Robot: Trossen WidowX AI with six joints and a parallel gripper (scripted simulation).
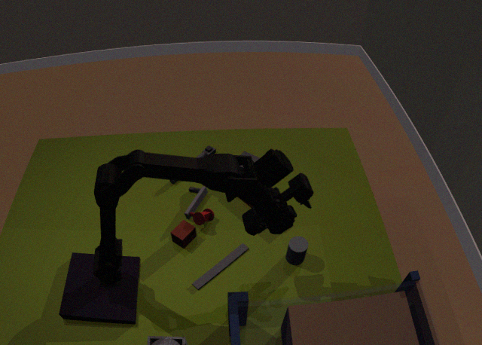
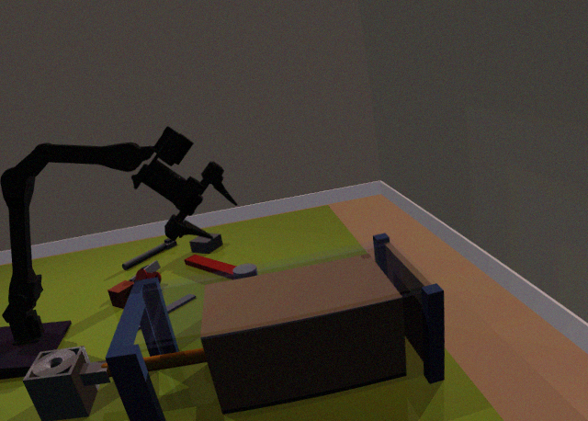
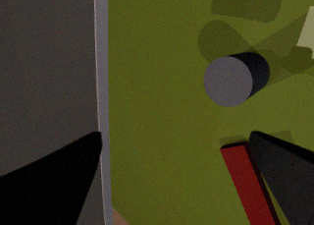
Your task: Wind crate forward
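Now: gripper tip 230 mm past the winch handle, 220 mm to the right of it and 170 mm above it. From my gripper tip the other things lie so: flat grey strip (190 mm behind, 180 mm below); red crank grip (220 mm behind, 180 mm to the left, 160 mm below); red bar (200 mm to the left, 180 mm below, 30 mm behind).
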